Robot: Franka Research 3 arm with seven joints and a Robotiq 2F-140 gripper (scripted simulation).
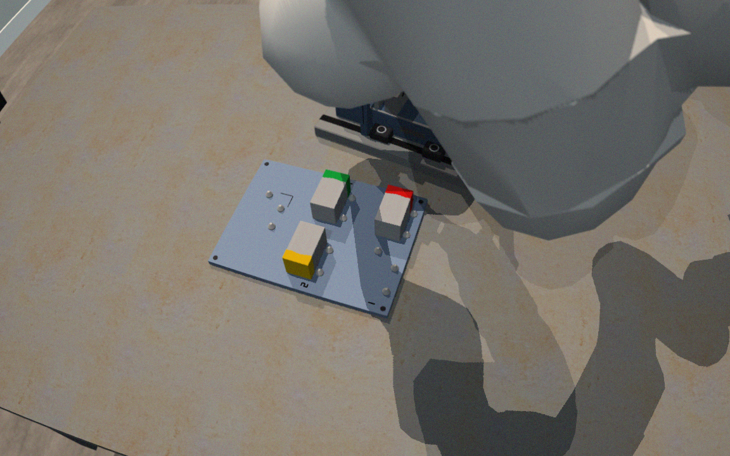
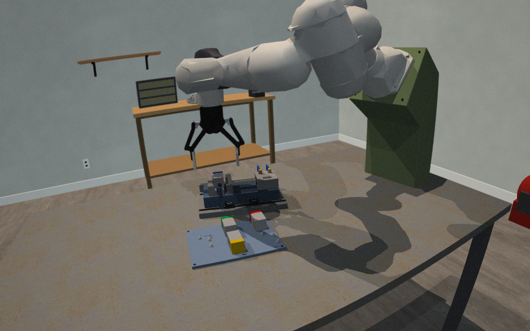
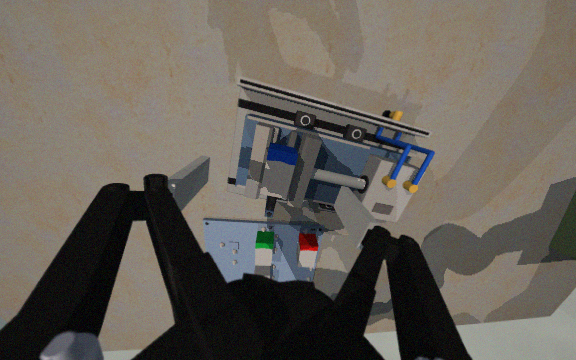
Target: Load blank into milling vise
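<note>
The blue-ended blank lies 60 mm below my hand. The rest, counted from my hand: fixed jaw (80 mm below, 30 mm ahead); grey rod (90 mm behind, 80 mm below); work stop (60 mm below, 50 mm to the left, 10 mm behind).
</note>
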